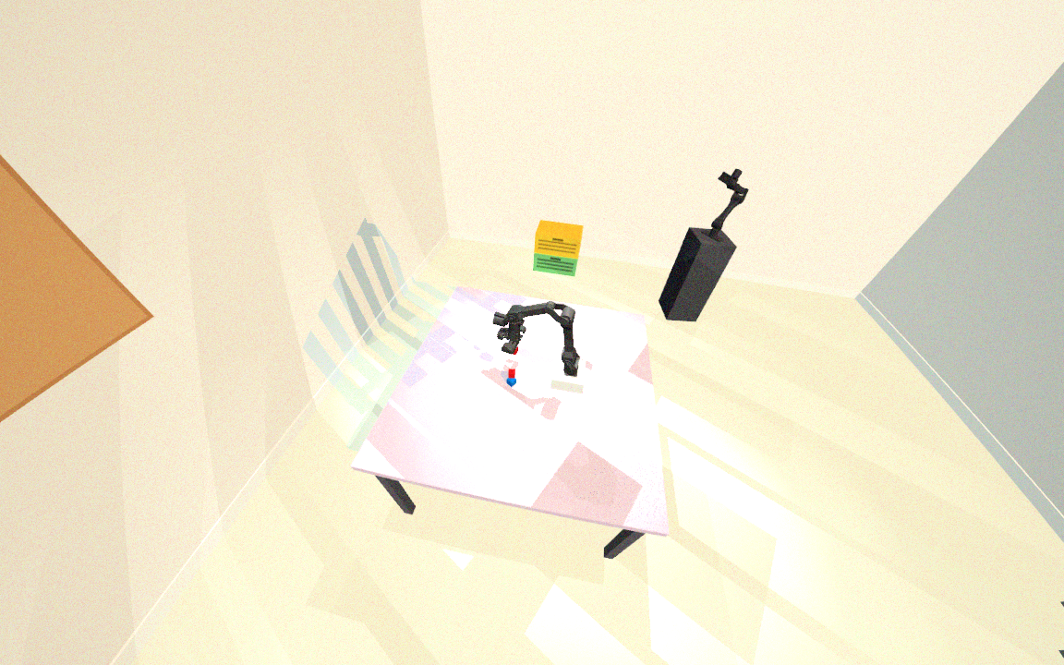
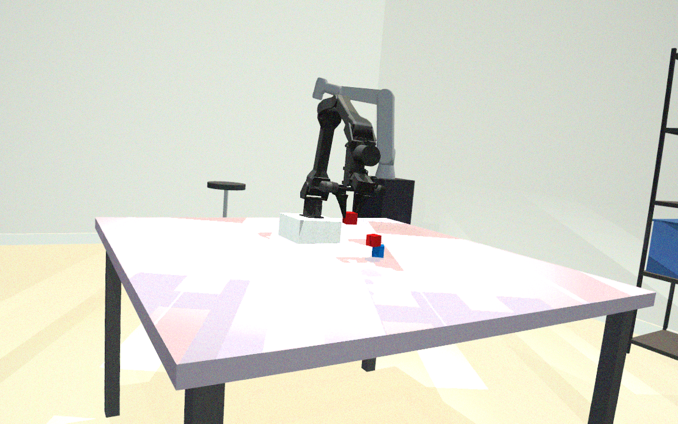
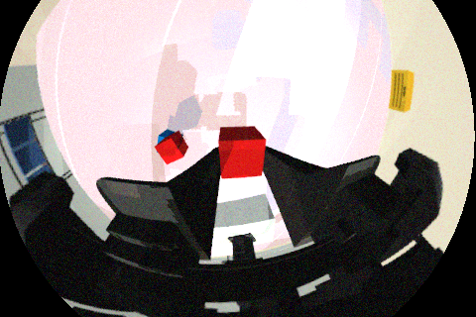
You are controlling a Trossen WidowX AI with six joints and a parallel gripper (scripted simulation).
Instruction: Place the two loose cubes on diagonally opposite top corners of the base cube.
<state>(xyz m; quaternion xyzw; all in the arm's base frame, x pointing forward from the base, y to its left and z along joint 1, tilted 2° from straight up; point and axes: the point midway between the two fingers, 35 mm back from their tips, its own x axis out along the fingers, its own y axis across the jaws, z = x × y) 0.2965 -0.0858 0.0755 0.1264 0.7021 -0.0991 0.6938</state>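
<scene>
Now: gripper tip 12 cm to the right of the blue cube and 10 cm above it.
</scene>
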